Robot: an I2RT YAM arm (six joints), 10 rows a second.
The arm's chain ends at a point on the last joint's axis. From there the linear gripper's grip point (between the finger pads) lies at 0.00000 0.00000 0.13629 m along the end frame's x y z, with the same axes.
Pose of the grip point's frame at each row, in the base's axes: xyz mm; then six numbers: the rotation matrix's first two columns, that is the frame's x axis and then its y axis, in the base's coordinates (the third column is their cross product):
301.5, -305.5, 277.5, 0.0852, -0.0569, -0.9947, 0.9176, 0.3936, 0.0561
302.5, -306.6, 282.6, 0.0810, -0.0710, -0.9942, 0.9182, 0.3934, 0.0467
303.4, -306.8, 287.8, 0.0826, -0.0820, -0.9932, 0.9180, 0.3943, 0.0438
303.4, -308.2, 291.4, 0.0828, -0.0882, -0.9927, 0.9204, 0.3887, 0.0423
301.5, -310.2, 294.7, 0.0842, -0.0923, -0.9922, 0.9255, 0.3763, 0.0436
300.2, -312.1, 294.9, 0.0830, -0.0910, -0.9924, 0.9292, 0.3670, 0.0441
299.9, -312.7, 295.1, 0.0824, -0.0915, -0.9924, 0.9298, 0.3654, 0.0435
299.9, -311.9, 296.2, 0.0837, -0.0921, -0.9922, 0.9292, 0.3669, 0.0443
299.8, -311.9, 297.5, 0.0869, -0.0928, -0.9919, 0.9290, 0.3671, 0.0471
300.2, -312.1, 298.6, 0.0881, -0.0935, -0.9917, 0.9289, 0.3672, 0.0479
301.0, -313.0, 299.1, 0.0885, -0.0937, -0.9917, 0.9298, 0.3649, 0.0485
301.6, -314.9, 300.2, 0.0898, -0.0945, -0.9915, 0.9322, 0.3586, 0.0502
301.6, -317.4, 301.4, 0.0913, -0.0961, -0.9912, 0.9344, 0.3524, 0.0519
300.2, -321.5, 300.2, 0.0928, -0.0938, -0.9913, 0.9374, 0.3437, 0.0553
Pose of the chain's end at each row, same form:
248.6, -180.5, 265.8, 0.0852, -0.0569, -0.9947, 0.9176, 0.3936, 0.0561
249.6, -181.7, 269.4, 0.0810, -0.0710, -0.9942, 0.9182, 0.3934, 0.0467
250.5, -182.0, 273.1, 0.0826, -0.0820, -0.9932, 0.9180, 0.3943, 0.0438
251.3, -183.2, 275.9, 0.0828, -0.0882, -0.9927, 0.9204, 0.3887, 0.0423
251.2, -184.5, 278.7, 0.0842, -0.0923, -0.9922, 0.9255, 0.3763, 0.0436
251.1, -185.9, 279.2, 0.0830, -0.0910, -0.9924, 0.9292, 0.3670, 0.0441
251.0, -186.5, 279.4, 0.0824, -0.0915, -0.9924, 0.9298, 0.3654, 0.0435
250.8, -185.7, 280.4, 0.0837, -0.0921, -0.9922, 0.9292, 0.3669, 0.0443
250.8, -185.8, 281.4, 0.0869, -0.0928, -0.9919, 0.9290, 0.3671, 0.0471
251.2, -186.0, 282.4, 0.0881, -0.0935, -0.9917, 0.9289, 0.3672, 0.0479
252.3, -186.7, 282.8, 0.0885, -0.0937, -0.9917, 0.9298, 0.3649, 0.0485
253.8, -188.3, 283.8, 0.0898, -0.0945, -0.9915, 0.9322, 0.3586, 0.0502
254.7, -190.5, 284.8, 0.0913, -0.0961, -0.9912, 0.9344, 0.3524, 0.0519
254.5, -194.2, 283.9, 0.0928, -0.0938, -0.9913, 0.9374, 0.3437, 0.0553

